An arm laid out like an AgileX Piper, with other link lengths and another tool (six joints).
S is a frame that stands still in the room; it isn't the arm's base.
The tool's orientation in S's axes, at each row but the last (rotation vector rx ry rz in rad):
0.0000 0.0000 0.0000
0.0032 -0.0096 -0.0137
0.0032 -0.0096 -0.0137
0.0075 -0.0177 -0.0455
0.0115 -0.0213 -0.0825
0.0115 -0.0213 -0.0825
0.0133 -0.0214 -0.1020
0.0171 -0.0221 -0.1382
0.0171 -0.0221 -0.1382
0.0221 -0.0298 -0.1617
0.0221 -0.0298 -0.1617
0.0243 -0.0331 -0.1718
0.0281 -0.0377 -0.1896
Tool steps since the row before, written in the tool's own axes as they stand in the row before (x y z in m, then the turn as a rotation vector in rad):
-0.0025 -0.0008 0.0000 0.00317 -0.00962 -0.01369
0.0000 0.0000 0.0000 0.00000 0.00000 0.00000
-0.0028 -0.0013 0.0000 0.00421 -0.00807 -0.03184
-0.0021 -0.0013 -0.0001 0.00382 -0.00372 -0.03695
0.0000 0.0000 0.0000 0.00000 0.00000 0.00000
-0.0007 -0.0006 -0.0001 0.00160 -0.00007 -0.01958
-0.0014 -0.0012 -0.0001 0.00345 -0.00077 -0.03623
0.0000 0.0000 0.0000 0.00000 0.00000 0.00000
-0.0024 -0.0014 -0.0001 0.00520 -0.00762 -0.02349
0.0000 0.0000 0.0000 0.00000 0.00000 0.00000
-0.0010 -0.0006 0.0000 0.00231 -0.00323 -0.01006
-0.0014 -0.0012 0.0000 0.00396 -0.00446 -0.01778
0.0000 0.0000 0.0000 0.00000 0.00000 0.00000
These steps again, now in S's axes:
-0.0025 -0.0008 0.0000 0.00317 -0.00962 -0.01369
0.0000 0.0000 0.0000 0.00000 0.00000 0.00000
-0.0028 -0.0013 0.0000 0.00441 -0.00803 -0.03182
-0.0022 -0.0012 -0.0001 0.00431 -0.00363 -0.03691
0.0000 0.0000 0.0000 0.00000 0.00000 0.00000
-0.0007 -0.0005 -0.0001 0.00201 0.00001 -0.01954
-0.0015 -0.0010 -0.0001 0.00415 -0.00068 -0.03616
0.0000 0.0000 0.0000 0.00000 0.00000 0.00000
-0.0026 -0.0011 -0.0002 0.00465 -0.00790 -0.02351
0.0000 0.0000 0.0000 0.00000 0.00000 0.00000
-0.0011 -0.0004 0.0000 0.00208 -0.00336 -0.01007
-0.0016 -0.0009 -0.0001 0.00376 -0.00469 -0.01776
0.0000 0.0000 0.0000 0.00000 0.00000 0.00000

